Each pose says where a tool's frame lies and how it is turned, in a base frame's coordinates. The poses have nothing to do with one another.
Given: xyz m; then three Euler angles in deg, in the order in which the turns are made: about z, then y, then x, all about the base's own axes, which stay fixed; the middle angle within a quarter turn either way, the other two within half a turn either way.
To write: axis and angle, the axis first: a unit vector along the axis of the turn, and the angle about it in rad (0 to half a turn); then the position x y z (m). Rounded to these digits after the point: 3 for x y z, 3 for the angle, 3 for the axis.
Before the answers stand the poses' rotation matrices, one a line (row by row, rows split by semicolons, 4 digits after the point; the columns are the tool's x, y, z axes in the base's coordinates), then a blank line. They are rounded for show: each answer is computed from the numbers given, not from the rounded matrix.
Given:
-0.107, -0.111, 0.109, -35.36, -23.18, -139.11
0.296, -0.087, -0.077, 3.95, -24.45, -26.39
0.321, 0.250, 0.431, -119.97, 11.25, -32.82
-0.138, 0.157, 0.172, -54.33, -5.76, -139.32
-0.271, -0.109, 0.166, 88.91, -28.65, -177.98
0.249, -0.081, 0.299, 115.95, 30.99, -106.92
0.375, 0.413, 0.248, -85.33, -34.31, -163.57
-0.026, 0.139, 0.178, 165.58, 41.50, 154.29
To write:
0.7497 0.5320 -0.3936; 0.6476 -0.4674 0.6018; 0.1362 -0.7061 -0.6949
0.9082 -0.0627 -0.4139; 0.2452 0.8810 0.4046; 0.3393 -0.4690 0.8155
-0.4899 0.8496 0.1951; -0.6752 -0.5114 0.5316; 0.5514 0.1287 0.8242
0.5802 0.8083 -0.1004; 0.6542 -0.3891 0.6485; 0.4852 -0.4419 -0.7545
0.0167 -0.8774 -0.4795; -0.9989 -0.0359 0.0309; -0.0444 0.4784 -0.8770
-0.3751 -0.7708 0.5149; -0.0461 0.5703 0.8201; -0.9258 0.2839 -0.2495
0.0673 0.8233 -0.5637; 0.9690 0.0808 0.2336; 0.2379 -0.5619 -0.7923
-0.7254 -0.1865 0.6626; -0.5028 0.8010 -0.3249; -0.4702 -0.5688 -0.6748

-0.924, -0.374, 0.082, 2.355, -0.107, -0.111, 0.109
-0.732, -0.631, 0.258, 0.640, 0.296, -0.087, -0.077
-0.249, -0.220, -0.943, 2.200, 0.321, 0.250, 0.431
-0.874, -0.469, -0.124, 2.468, -0.138, 0.157, 0.172
0.704, -0.684, -0.191, 2.818, -0.271, -0.109, 0.166
-0.316, 0.848, 0.426, 2.126, 0.249, -0.081, 0.299
-0.699, -0.704, 0.128, 2.536, 0.375, 0.413, 0.248
-0.203, 0.943, -0.263, 2.497, -0.026, 0.139, 0.178

